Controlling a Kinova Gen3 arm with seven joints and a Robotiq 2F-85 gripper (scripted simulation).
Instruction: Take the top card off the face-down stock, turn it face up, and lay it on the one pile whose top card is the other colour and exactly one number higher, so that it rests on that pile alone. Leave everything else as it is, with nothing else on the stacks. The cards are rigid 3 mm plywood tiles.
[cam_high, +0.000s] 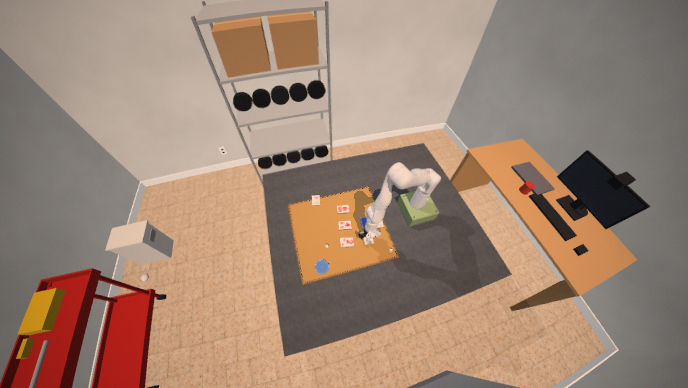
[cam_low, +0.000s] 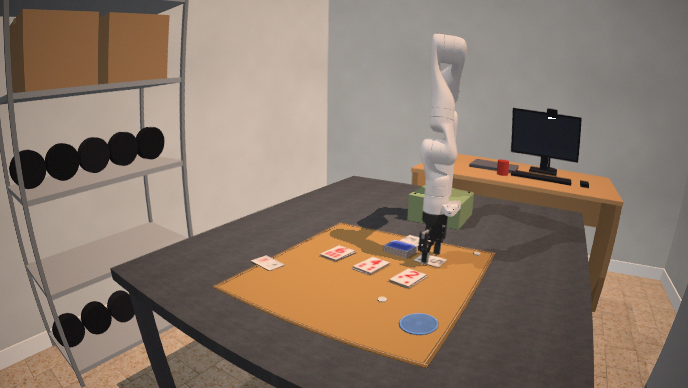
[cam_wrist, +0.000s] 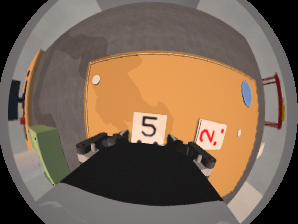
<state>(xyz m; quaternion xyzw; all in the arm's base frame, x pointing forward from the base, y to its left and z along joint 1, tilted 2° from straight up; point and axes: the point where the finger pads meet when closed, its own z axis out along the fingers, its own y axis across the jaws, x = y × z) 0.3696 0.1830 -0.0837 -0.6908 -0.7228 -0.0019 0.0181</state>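
Right now my hand is 180 mm short of the orange mat, 90 mm to the left of it and 30 mm above it.
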